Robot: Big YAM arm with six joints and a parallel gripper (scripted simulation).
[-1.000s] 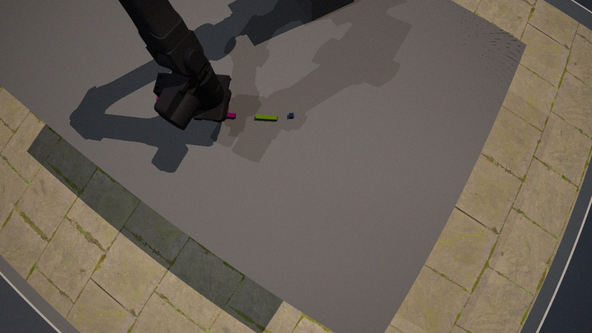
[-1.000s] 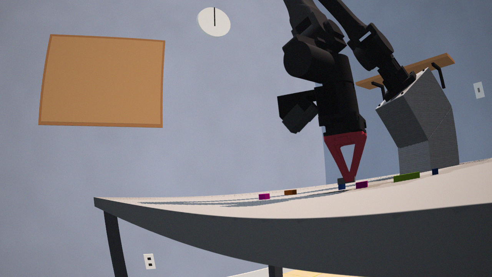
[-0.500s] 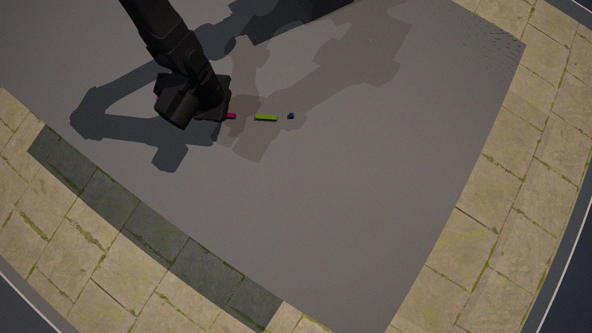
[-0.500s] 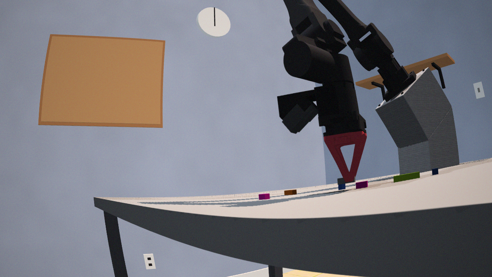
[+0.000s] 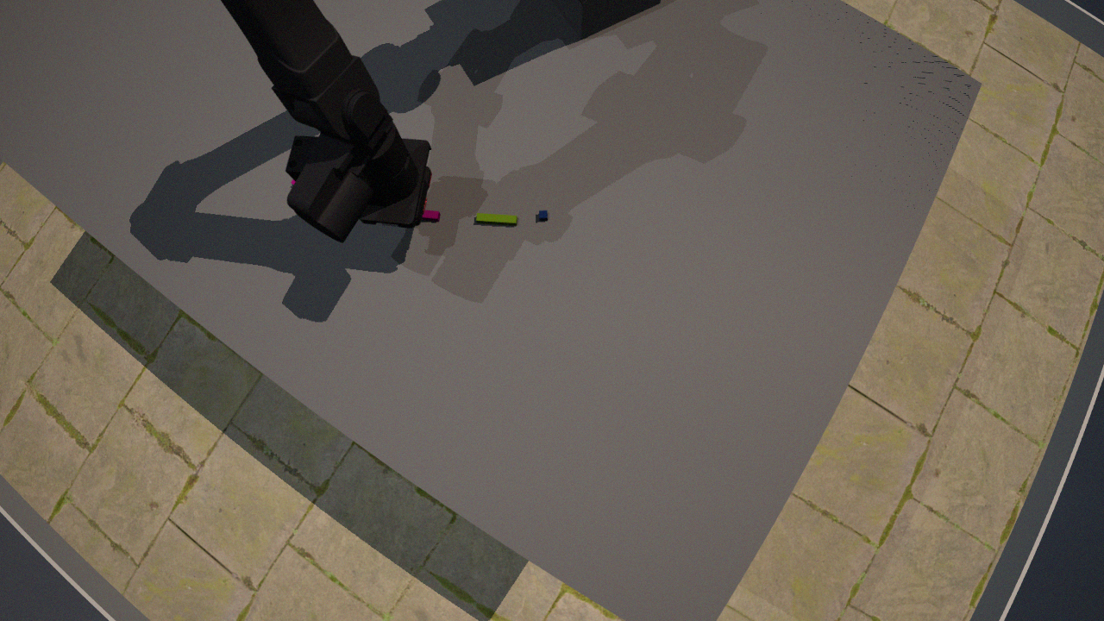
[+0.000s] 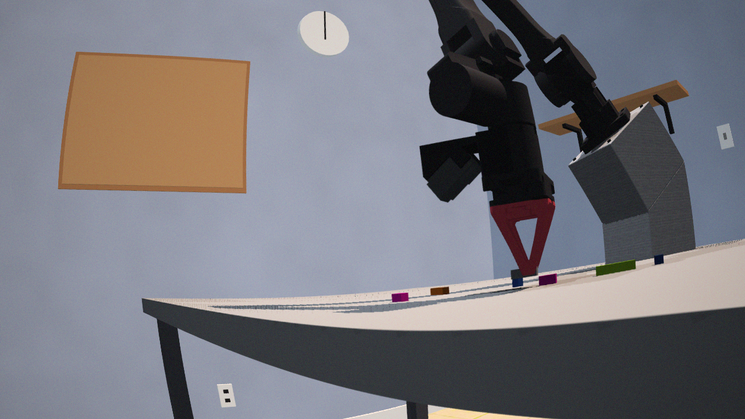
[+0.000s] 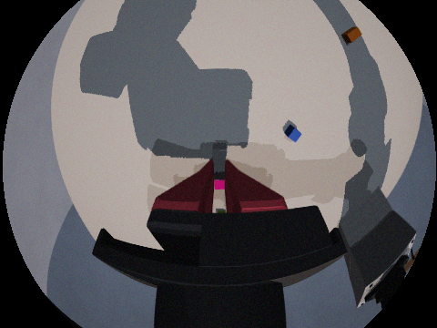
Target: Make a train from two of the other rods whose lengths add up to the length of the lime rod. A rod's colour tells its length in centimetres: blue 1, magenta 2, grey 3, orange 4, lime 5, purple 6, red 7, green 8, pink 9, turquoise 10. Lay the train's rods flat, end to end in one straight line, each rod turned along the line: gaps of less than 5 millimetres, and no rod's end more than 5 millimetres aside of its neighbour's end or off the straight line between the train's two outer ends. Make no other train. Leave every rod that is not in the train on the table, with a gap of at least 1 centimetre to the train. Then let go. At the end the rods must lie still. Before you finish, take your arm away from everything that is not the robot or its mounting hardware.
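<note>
The grey rod lies 10 mm to the right of my hand and 10 mm below it. Round my hand: lime rod (100 mm to the left, 20 mm below, 20 mm behind); then orange rod (180 mm to the right, 110 mm behind, 20 mm below).
</note>
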